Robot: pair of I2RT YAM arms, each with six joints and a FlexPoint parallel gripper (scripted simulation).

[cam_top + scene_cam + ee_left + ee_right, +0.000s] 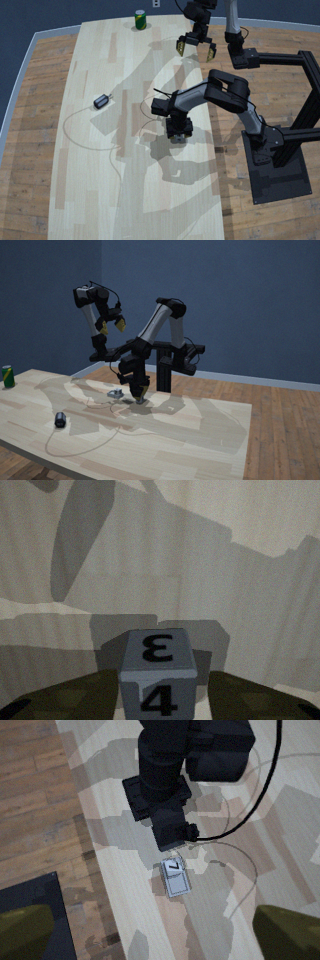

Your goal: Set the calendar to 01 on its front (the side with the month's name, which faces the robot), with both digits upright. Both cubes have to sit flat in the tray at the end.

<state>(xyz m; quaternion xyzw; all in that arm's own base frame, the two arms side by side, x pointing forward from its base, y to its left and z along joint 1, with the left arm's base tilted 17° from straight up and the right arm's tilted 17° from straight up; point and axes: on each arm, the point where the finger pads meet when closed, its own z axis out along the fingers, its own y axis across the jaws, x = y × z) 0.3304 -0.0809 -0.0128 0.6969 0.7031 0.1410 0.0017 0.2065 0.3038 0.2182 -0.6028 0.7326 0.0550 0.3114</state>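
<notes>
My left gripper is now 1 cm past the grey tray, 14 cm to the left of it and 2 cm above it. From my left hand the other things lie so: can (18 cm ahead, 78 cm to the right, 4 cm above); dark object (34 cm ahead, 20 cm to the right).
</notes>
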